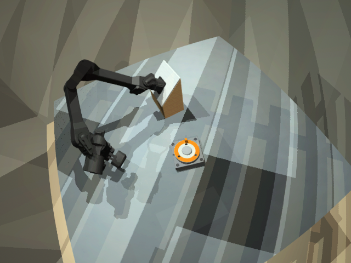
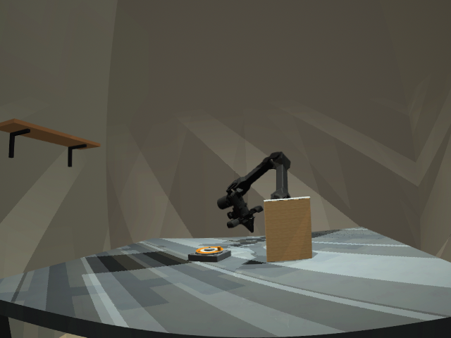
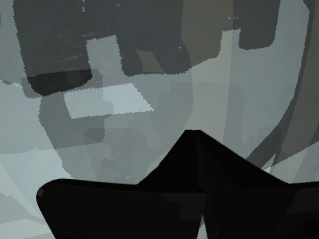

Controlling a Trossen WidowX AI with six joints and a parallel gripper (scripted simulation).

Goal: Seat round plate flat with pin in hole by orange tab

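Right now my gripper tip is 150 mm short of the square base, 310 mm to the right of it and 40 mm above it.
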